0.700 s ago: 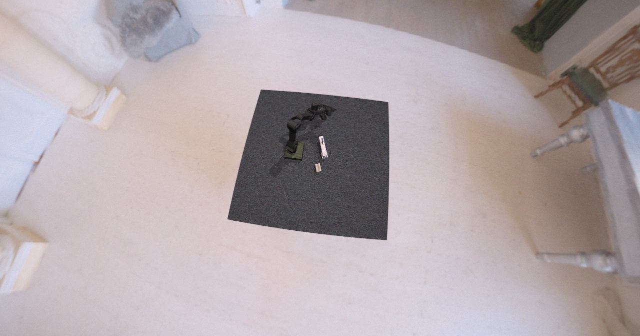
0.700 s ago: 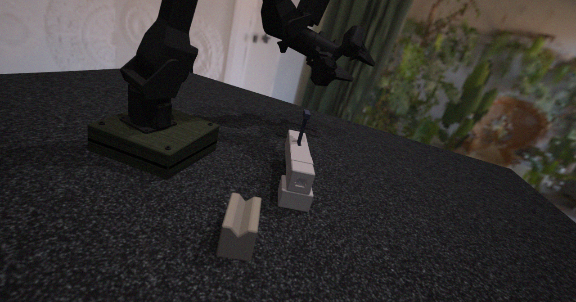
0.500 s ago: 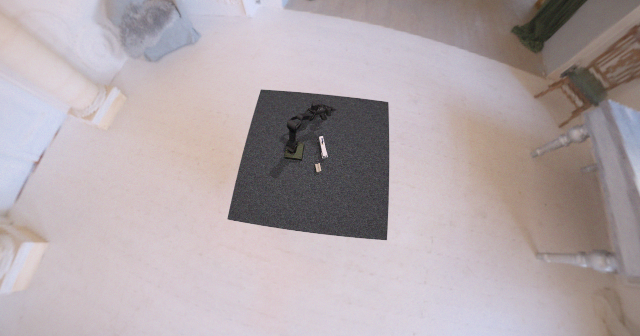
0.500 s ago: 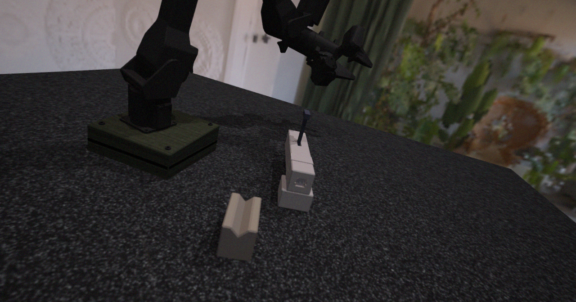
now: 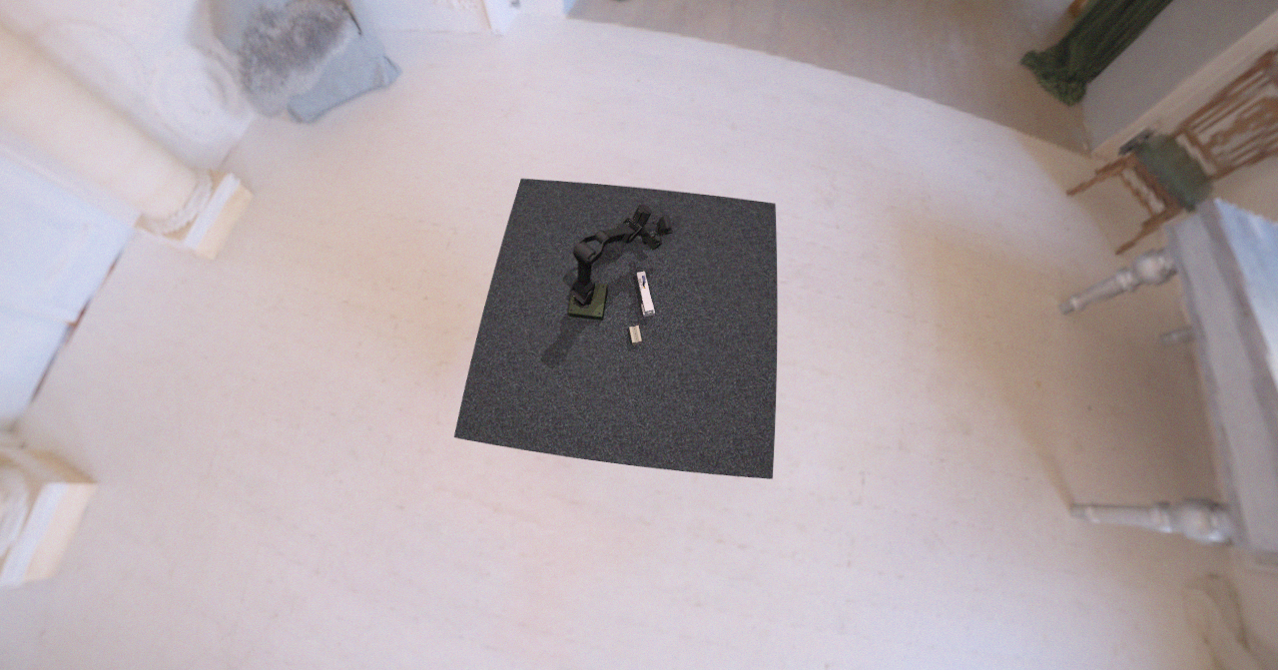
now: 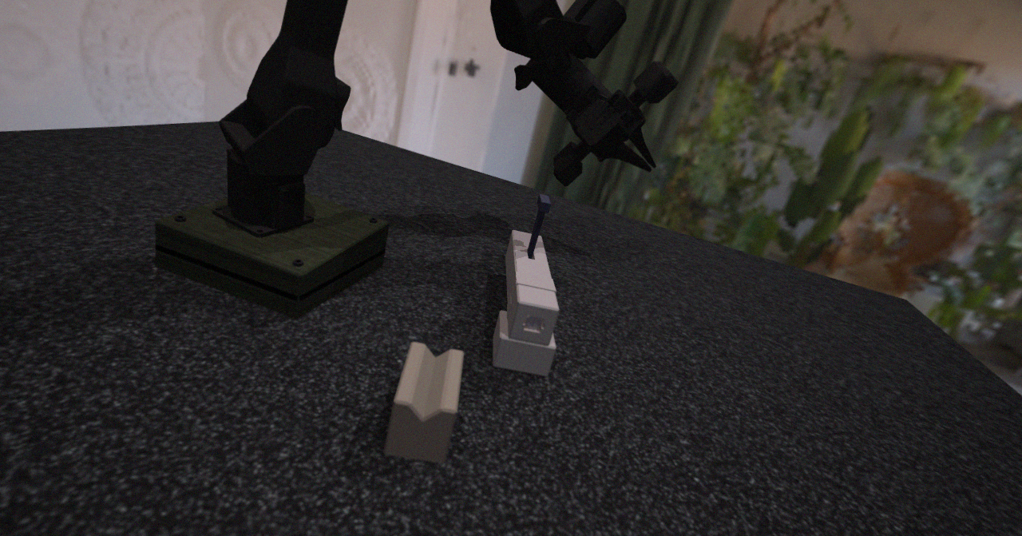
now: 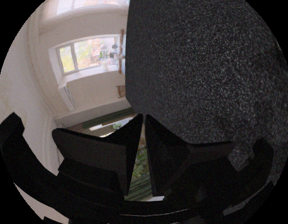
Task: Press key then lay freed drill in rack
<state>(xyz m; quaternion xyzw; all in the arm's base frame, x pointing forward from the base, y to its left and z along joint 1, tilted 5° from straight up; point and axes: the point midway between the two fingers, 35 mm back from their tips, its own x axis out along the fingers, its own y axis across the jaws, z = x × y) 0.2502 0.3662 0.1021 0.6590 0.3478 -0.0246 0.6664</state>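
The dark key lies 5 cm behind my gripper tip, 24 cm to the right of it and 6 cm below it. From my gripper tip the other things lie so: grey holder block (4 cm behind, 27 cm to the right, 11 cm below); drill (3 cm behind, 29 cm to the right, 10 cm below); grey v-groove rack (2 cm behind, 45 cm to the right, 13 cm below).
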